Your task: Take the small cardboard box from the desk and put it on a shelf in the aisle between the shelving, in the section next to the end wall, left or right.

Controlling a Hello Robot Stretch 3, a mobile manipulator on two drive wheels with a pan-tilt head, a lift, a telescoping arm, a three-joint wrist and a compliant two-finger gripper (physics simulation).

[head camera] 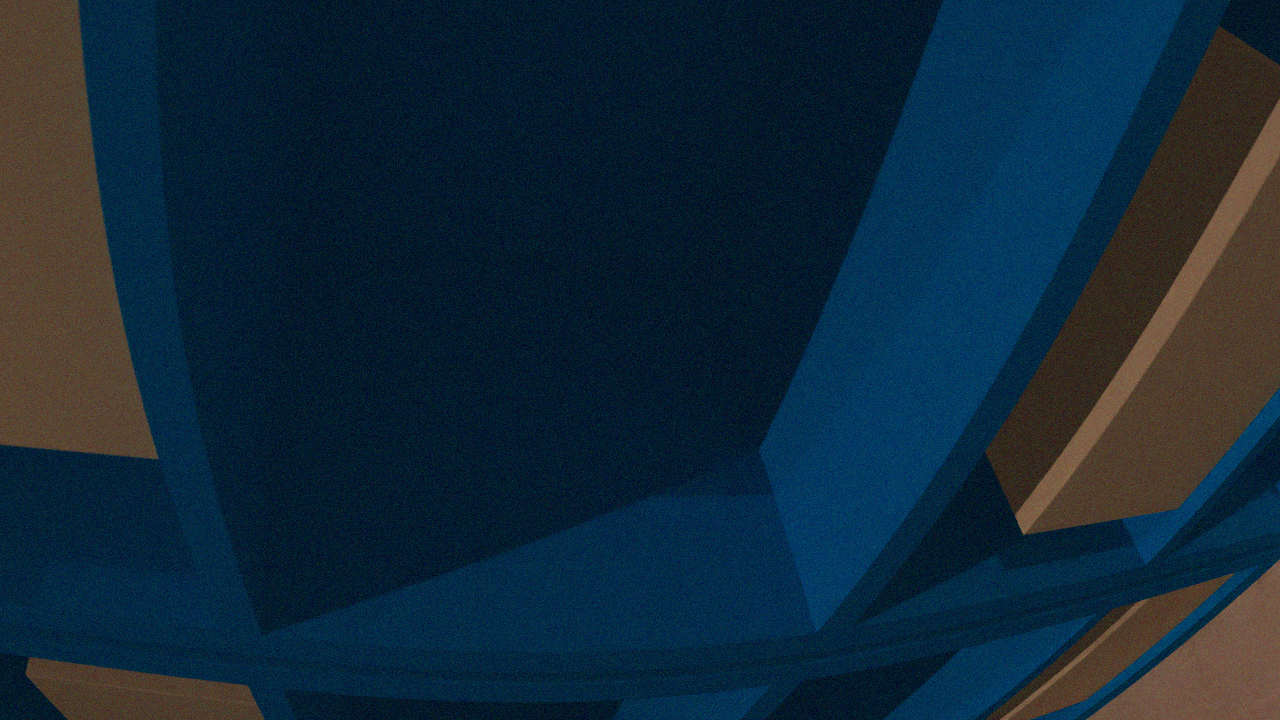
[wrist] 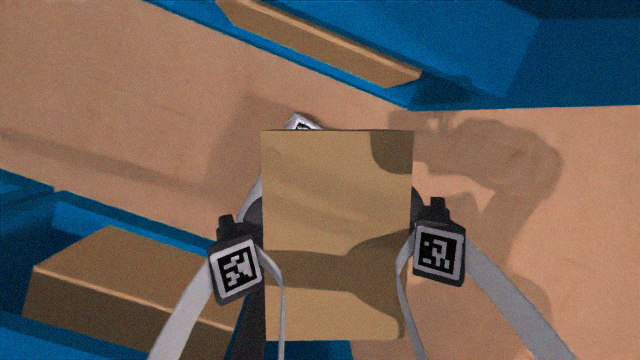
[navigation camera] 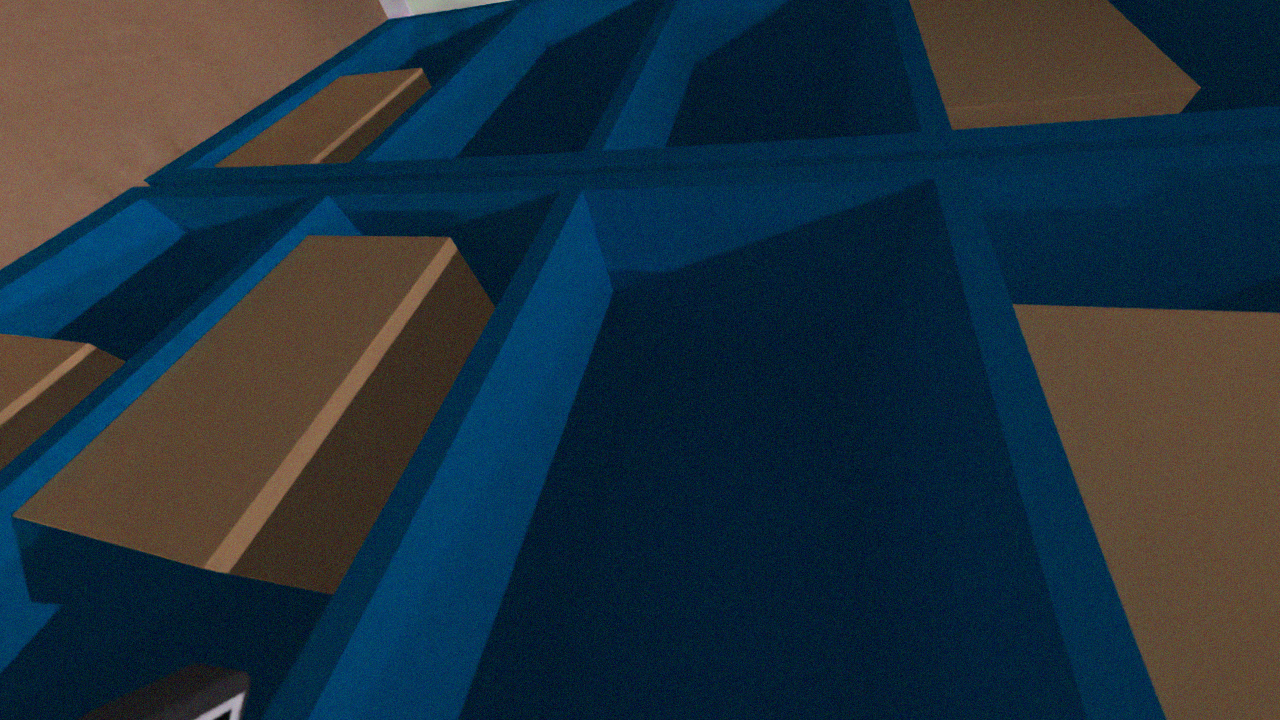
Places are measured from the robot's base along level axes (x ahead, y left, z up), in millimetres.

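Pixels of known places: gripper, fingertip midpoint: [wrist: 330, 213].
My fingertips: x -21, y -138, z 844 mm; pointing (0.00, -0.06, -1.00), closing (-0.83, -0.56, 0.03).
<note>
Behind a point stands the place of what it marks.
The small cardboard box [wrist: 337, 185] {x -8, y -160, z 890 mm} is upright in the wrist view, between the two fingers. My gripper [wrist: 330, 213] {x -21, y -138, z 844 mm} is shut on it, with a fingertip against each side. Shadow falls across its face. The box does not show in the head or navigation view. Blue shelving [head camera: 966, 223] {x 291, y -353, z 991 mm} [navigation camera: 501, 447] {x 261, y -345, z 991 mm} fills most of those two views at close range, with dark open compartments. In the navigation view, an upright divider crosses the shelving, and the section beyond it reaches toward the pale end wall [navigation camera: 447, 6] {x 1584, y -77, z 222 mm}. The wrist view shows blue shelving on both sides of the aisle.
Larger cardboard boxes [head camera: 1154, 358] {x 320, y -283, z 803 mm} [navigation camera: 259, 402] {x 243, y -294, z 715 mm} [wrist: 135, 285] stand in several compartments. Another box [wrist: 320, 45] {x 59, y -320, z 274 mm} is at the top of the wrist view. The aisle floor [navigation camera: 107, 98] {x 725, y -84, z 1 mm} [wrist: 100, 75] {x 587, y 16, z 1 mm} carries shadows. A dark tagged robot part [navigation camera: 201, 685] {x 44, y -169, z 1045 mm} shows at the navigation view's bottom left.
</note>
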